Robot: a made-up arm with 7 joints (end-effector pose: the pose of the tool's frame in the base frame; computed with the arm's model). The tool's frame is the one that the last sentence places.
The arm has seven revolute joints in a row. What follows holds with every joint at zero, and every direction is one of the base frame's. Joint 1 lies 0.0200 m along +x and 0.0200 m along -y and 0.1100 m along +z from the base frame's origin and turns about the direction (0, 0.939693, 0.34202), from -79.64 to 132.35 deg. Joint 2 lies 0.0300 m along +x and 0.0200 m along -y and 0.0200 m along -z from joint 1 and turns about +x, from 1.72 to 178.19 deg. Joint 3 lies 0.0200 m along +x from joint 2 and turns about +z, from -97.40 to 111.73 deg. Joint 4 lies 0.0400 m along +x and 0.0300 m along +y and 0.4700 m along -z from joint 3 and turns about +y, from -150.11 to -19.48 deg. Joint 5 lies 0.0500 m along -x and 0.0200 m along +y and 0.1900 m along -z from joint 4 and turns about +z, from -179.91 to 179.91 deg. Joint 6 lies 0.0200 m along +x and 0.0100 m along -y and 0.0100 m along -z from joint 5 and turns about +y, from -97.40 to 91.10 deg. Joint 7 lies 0.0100 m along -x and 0.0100 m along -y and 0.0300 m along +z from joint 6 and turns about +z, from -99.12 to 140.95 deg. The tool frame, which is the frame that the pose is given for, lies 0.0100 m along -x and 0.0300 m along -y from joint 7; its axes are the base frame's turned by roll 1.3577, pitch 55.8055 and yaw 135.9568 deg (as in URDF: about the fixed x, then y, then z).
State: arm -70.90 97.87 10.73 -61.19 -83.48 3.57 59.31
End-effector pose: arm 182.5 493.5 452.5 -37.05 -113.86 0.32
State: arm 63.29 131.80 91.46 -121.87 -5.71 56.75 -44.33
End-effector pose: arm 313.9 215.4 314.9 20.18 -66.99 -7.78
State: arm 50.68 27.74 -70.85 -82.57 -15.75 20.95 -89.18
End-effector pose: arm -331.5 37.6 -383.6 -19.71 62.60 -26.62
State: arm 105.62 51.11 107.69 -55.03 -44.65 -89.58 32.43
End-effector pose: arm -463.7 337.0 401.9 -24.17 -3.17 53.52
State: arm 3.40 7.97 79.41 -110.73 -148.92 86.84 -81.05
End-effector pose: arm 40.4 253.9 -382.4 -114.53 -12.50 -112.58
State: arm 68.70 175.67 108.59 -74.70 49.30 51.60 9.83
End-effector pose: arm 486.2 -88.0 343.0 -76.26 -9.22 18.34
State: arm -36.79 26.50 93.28 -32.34 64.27 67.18 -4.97
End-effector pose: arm 361.1 314.8 -291.9 110.79 -27.01 -32.06
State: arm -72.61 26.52 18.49 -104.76 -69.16 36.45 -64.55
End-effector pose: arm 563.8 77.9 223.0 -7.07 -111.37 39.28
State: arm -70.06 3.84 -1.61 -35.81 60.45 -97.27 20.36
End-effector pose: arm 690.3 -194.4 22.4 121.28 32.31 62.63
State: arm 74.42 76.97 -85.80 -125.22 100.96 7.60 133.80
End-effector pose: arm -330.1 266.2 -64.3 -54.10 61.57 -51.93
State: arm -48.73 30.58 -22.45 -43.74 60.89 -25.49 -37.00
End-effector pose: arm 624.7 113.7 -135.0 -118.20 -34.89 15.39
